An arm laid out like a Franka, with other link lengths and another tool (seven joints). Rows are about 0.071 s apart.
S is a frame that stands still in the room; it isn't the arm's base.
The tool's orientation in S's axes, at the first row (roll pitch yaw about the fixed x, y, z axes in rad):
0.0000, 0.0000, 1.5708
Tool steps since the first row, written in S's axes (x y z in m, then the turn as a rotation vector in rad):
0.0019, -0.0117, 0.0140, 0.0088, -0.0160, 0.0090
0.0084, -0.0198, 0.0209, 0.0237, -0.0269, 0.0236
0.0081, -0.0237, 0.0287, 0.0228, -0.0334, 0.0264
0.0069, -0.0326, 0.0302, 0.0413, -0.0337, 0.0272
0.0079, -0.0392, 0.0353, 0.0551, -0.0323, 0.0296
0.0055, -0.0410, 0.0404, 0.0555, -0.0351, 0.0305
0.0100, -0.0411, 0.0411, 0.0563, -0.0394, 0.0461
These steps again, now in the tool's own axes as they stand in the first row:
-0.0117, -0.0019, 0.0140, -0.0160, -0.0088, 0.0090
-0.0198, -0.0084, 0.0209, -0.0269, -0.0237, 0.0236
-0.0237, -0.0081, 0.0287, -0.0334, -0.0228, 0.0264
-0.0326, -0.0069, 0.0302, -0.0337, -0.0413, 0.0272
-0.0392, -0.0079, 0.0353, -0.0323, -0.0551, 0.0296
-0.0410, -0.0055, 0.0404, -0.0351, -0.0555, 0.0305
-0.0411, -0.0100, 0.0411, -0.0394, -0.0563, 0.0461

